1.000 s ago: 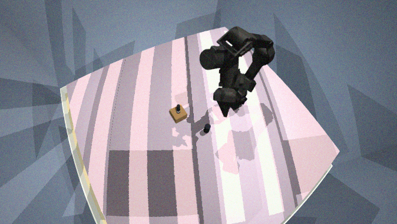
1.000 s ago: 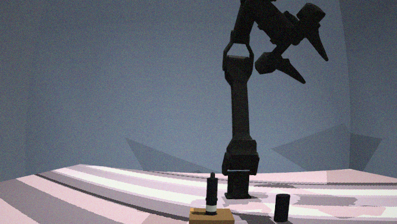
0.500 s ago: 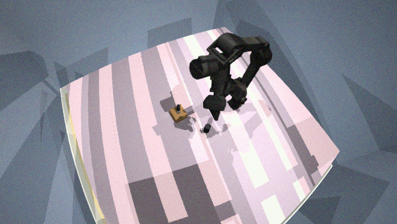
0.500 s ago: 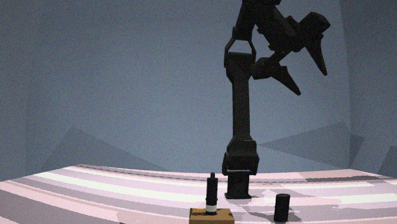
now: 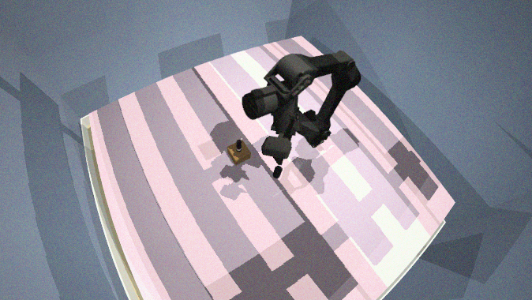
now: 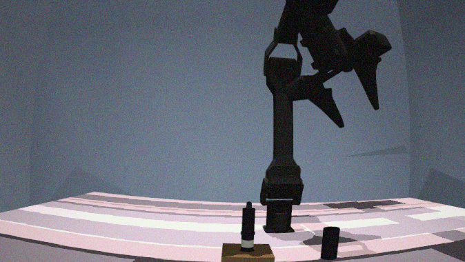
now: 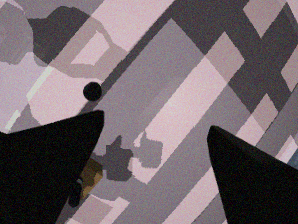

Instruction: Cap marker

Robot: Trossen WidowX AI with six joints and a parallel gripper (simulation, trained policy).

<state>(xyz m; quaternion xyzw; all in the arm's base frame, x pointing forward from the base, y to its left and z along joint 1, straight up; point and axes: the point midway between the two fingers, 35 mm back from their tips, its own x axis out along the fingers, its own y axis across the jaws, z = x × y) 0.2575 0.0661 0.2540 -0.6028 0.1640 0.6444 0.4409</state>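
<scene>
Right now the black cap is 40 mm behind my gripper tip, 30 mm to the right of it and 200 mm below it. From my gripper tip the other things lie so: tan holder block (40 mm ahead, 170 mm to the right, 200 mm below).
</scene>
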